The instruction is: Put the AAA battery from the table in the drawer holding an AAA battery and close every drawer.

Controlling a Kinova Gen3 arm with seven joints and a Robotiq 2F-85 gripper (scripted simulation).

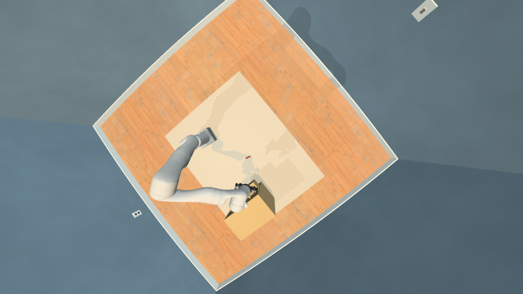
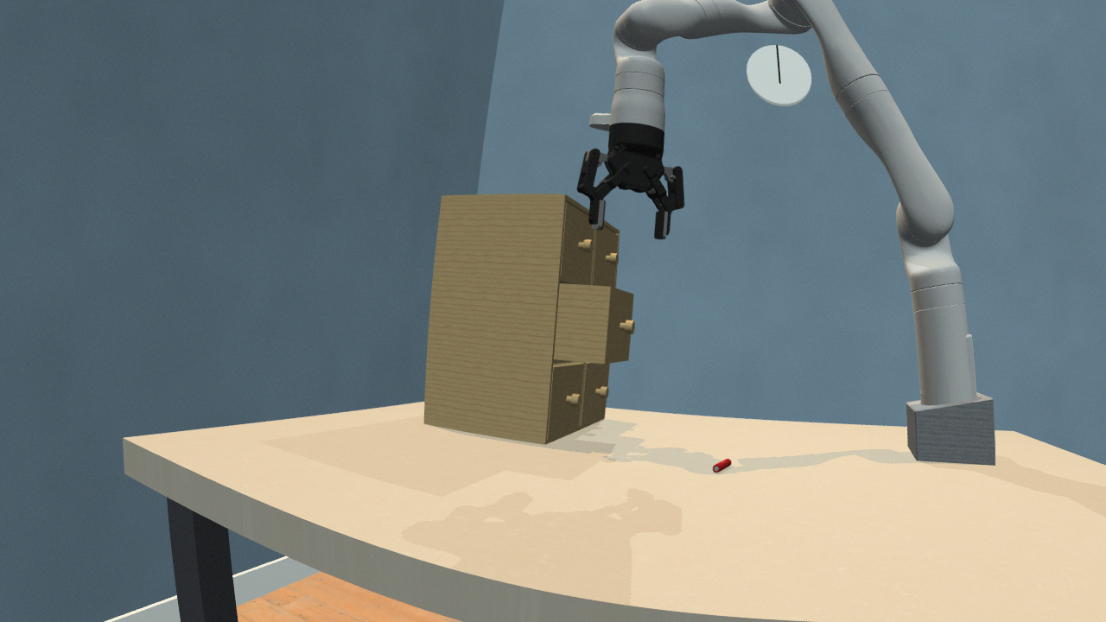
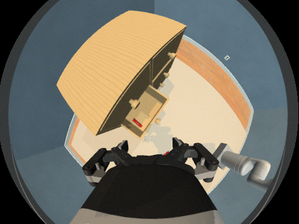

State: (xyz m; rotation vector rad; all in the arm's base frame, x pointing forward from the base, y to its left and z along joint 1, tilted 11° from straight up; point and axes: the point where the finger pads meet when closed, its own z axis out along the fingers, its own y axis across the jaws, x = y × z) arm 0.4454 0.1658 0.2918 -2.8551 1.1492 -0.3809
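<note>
My hand is 160 mm past the red AAA battery, 50 mm to the right of it and 280 mm above it.
</note>
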